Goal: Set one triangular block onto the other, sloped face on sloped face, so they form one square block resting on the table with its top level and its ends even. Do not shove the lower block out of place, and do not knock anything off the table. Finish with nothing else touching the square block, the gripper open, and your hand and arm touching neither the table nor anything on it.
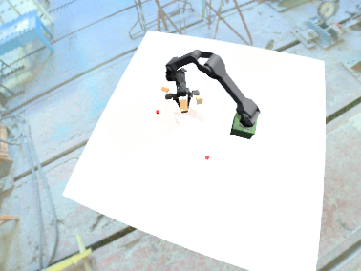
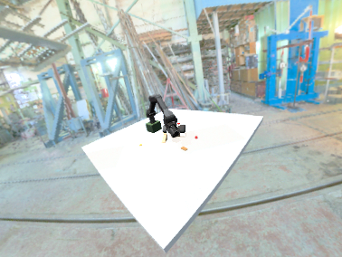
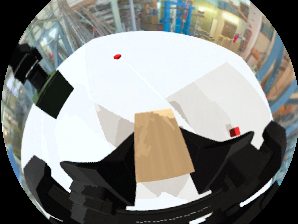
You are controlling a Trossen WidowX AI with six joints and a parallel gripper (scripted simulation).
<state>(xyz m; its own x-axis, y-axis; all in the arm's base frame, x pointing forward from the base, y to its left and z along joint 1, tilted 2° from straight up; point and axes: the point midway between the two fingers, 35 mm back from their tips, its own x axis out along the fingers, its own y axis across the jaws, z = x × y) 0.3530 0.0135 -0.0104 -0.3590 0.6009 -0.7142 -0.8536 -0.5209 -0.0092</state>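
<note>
Right now the tan triangular block is 1 cm to the right of my gripper tip and 1 cm above it.
</note>
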